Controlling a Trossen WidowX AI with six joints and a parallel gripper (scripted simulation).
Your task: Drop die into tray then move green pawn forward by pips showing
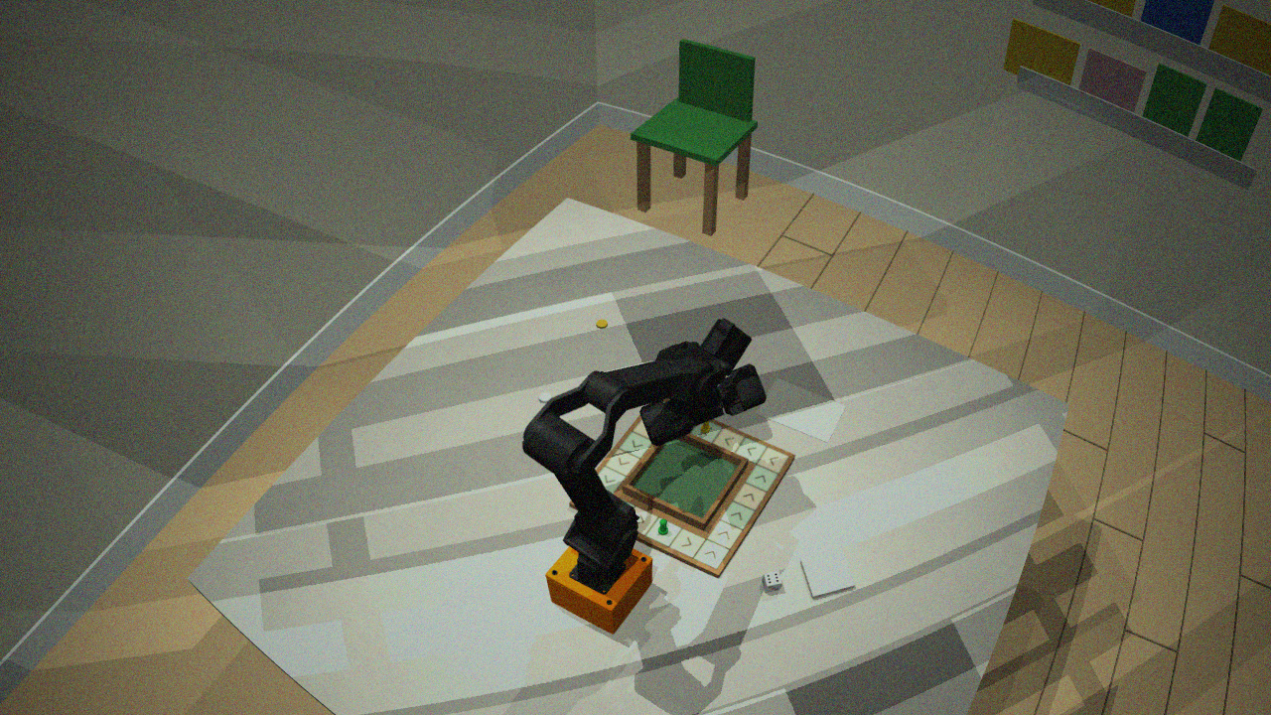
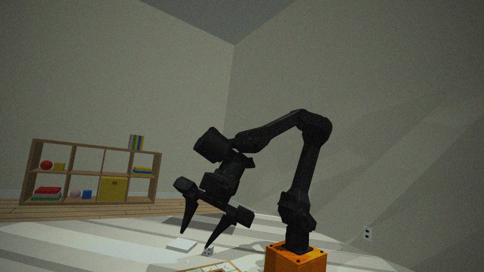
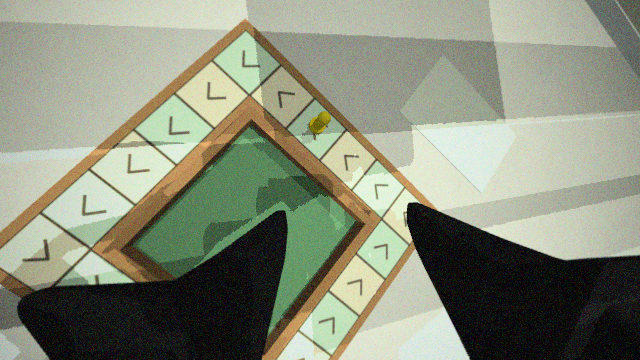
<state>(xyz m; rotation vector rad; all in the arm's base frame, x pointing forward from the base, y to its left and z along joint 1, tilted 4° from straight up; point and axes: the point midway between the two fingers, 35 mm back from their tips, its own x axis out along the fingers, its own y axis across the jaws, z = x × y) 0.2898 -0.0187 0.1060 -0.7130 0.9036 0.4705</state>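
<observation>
Right now the white die is 160 mm behind my gripper tip, 210 mm to the right of it and 130 mm below it. From my gripper tip the other things lie so: green pawn 160 mm behind, 10 mm to the right, 120 mm below; green tray 40 mm behind, 10 mm to the left, 140 mm below; yellow pawn 70 mm ahead, 30 mm to the left, 120 mm below.
</observation>
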